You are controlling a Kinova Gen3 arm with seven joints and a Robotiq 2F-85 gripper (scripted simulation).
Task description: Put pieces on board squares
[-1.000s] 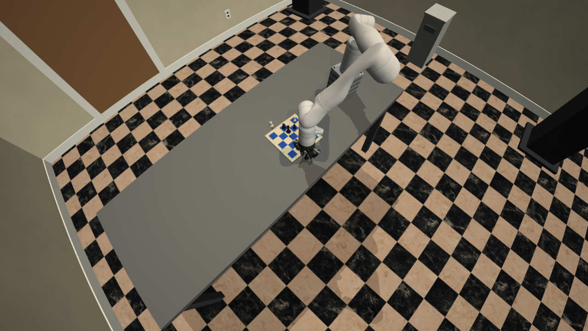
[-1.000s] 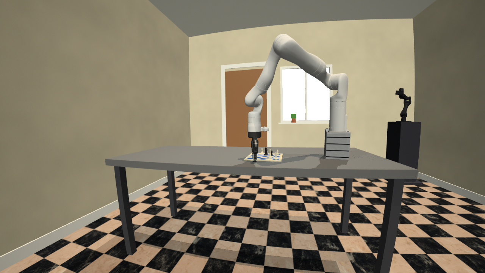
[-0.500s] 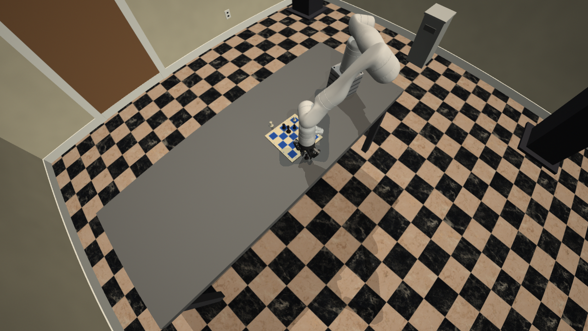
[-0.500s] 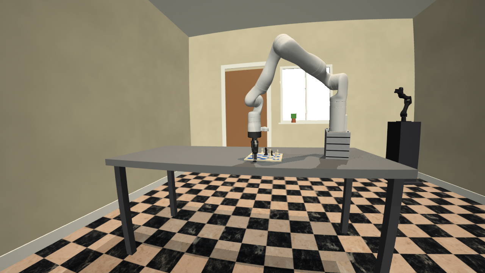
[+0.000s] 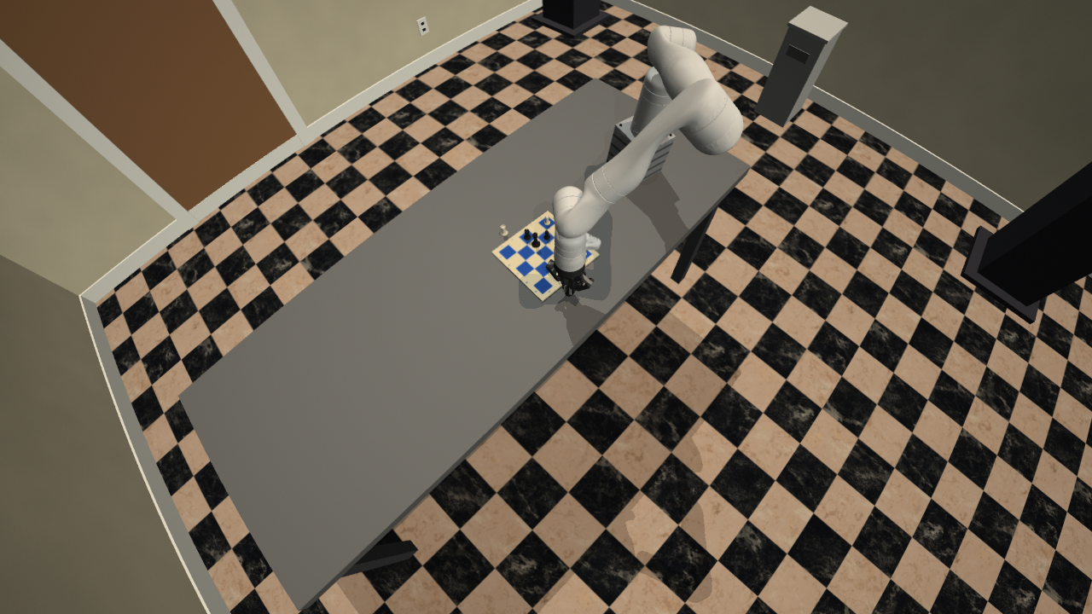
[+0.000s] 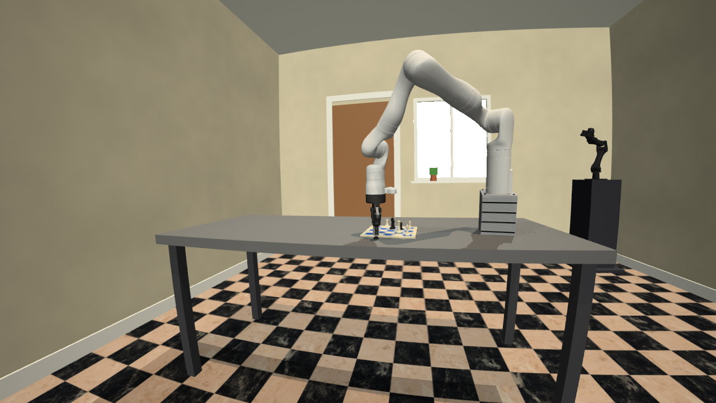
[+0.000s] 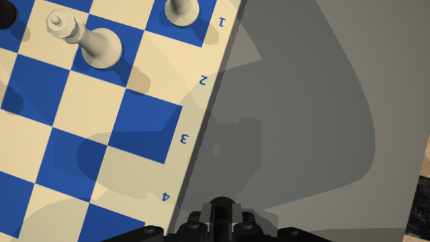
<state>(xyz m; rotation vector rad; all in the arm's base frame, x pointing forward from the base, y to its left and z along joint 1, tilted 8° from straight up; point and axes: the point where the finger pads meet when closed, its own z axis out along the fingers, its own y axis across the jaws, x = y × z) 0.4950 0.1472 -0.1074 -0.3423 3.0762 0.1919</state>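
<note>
The black bishop lies 1 cm below my hand. From my hand the other things lie so: tall black piece (5 cm behind, 18 cm to the right); chessboard (5 cm behind, 14 cm to the right, 3 cm below); tall white piece (8 cm behind, 10 cm to the right).
</note>
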